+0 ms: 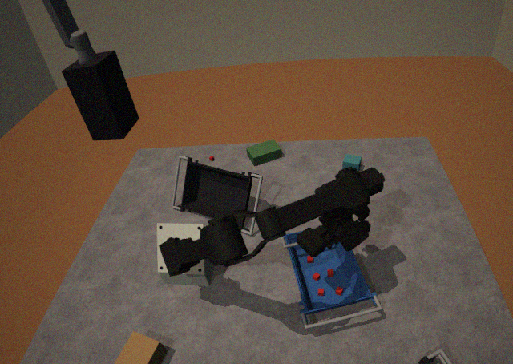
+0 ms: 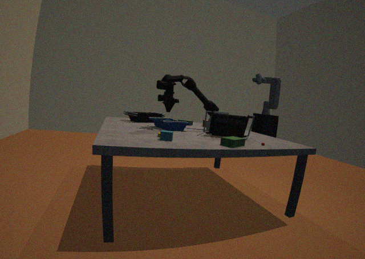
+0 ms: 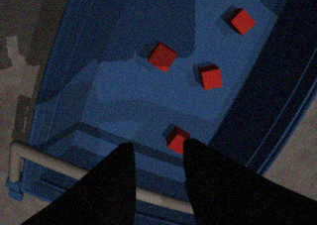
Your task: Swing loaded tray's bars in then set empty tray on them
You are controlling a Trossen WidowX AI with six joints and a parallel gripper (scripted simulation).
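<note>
Right now the tray is 370 mm behind my gripper tip, 230 mm to the left of it and 50 mm below it. Also, from my gripper tip: yellow disc (100 mm ahead, 350 mm to the left, 110 mm below); then teal block (100 mm ahead, 450 mm to the left, 100 mm below); then box (450 mm behind, 310 mm to the right, 90 mm below).
</note>
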